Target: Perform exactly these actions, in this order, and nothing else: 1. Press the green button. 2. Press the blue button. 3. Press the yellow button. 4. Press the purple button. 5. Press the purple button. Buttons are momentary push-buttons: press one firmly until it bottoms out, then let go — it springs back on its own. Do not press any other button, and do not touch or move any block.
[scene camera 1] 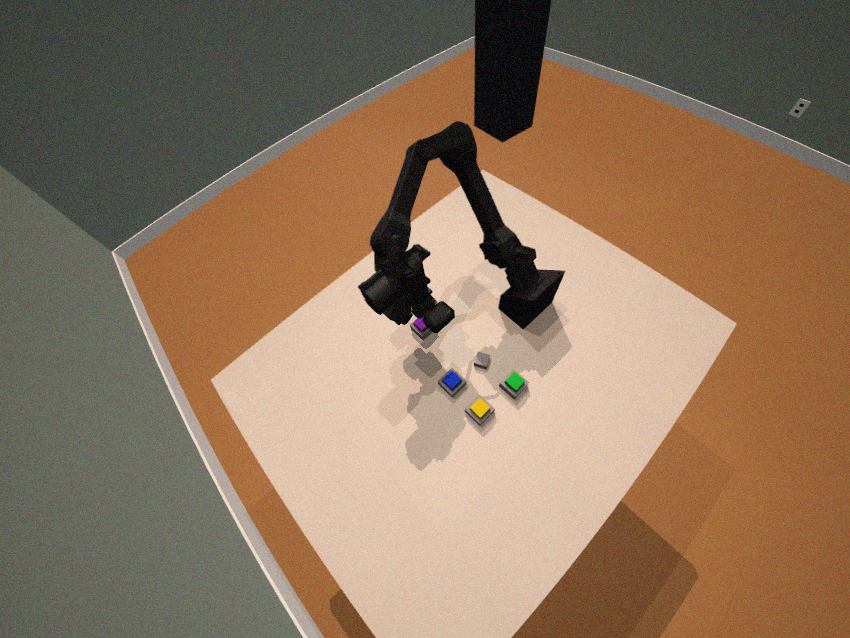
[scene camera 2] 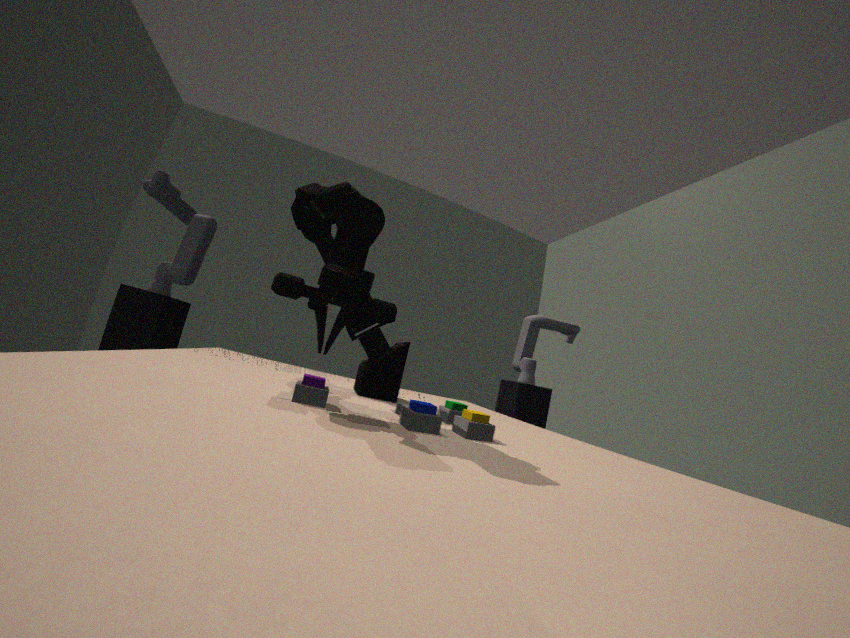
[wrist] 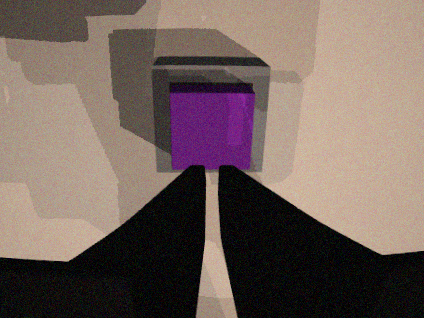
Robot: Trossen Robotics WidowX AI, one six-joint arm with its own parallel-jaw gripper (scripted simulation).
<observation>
gripper: scene camera 1; scene camera 2; wrist 211, 180
same spot on gripper: (scene camera 1: 420, 311) = (scene camera 2: 352, 311)
</observation>
